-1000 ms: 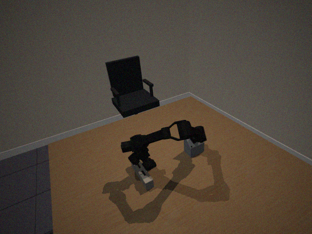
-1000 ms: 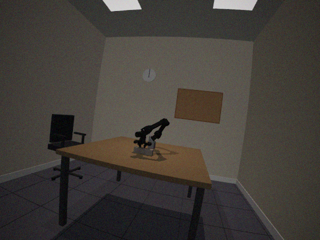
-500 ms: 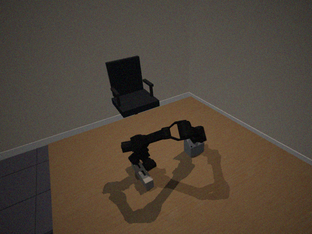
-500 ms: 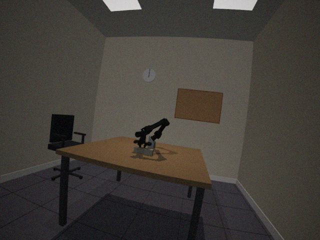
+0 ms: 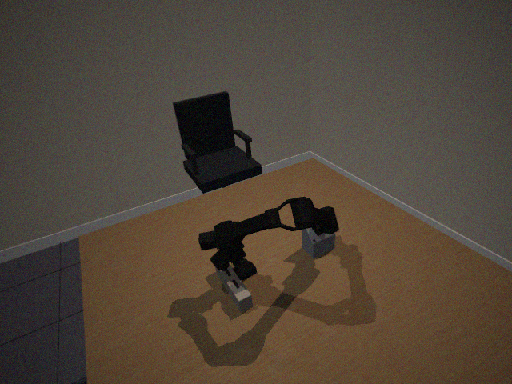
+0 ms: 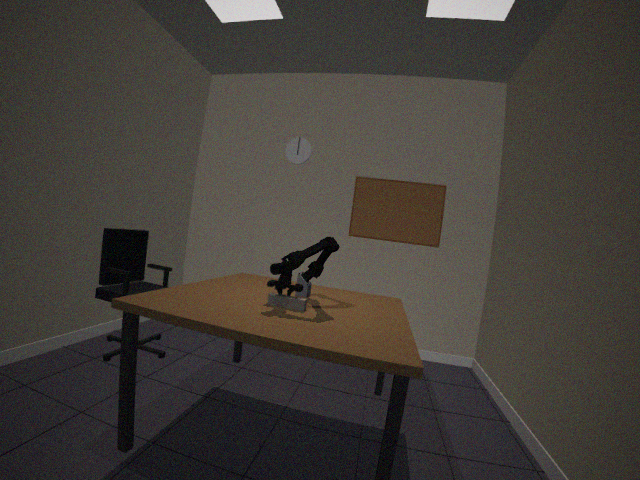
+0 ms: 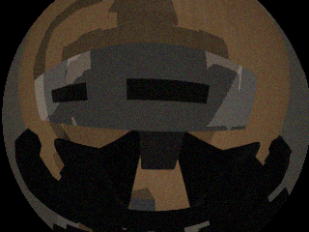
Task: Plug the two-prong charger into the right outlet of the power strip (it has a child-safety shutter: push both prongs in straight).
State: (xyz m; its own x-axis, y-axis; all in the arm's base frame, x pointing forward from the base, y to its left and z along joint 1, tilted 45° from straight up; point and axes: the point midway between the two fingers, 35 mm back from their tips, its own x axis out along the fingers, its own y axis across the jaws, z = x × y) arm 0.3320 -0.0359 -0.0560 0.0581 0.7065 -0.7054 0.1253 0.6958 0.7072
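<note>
Right now my gripper tip is 2 cm short of the two-prong charger and 1 cm below it.
</note>
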